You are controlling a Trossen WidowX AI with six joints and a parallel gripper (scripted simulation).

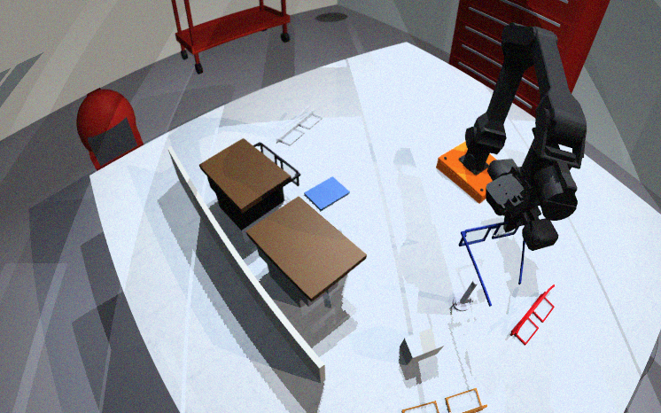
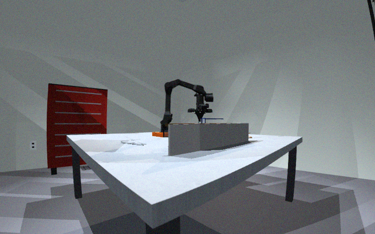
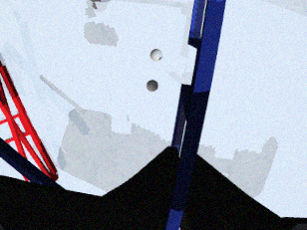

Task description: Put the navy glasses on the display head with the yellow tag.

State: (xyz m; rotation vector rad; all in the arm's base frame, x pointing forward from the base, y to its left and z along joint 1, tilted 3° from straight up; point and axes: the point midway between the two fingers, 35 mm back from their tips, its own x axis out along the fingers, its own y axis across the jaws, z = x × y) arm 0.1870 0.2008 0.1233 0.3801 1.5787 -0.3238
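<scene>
The grey post is 110 mm ahead of my gripper tip, 30 mm to the left of it and 90 mm below it. Round my gripper tip: white block: 240 mm ahead, 40 mm to the left, 90 mm below; then long panel: 420 mm ahead, 310 mm to the right, 60 mm below; then blue pad: 160 mm ahead, 350 mm to the right, 110 mm below.
</scene>
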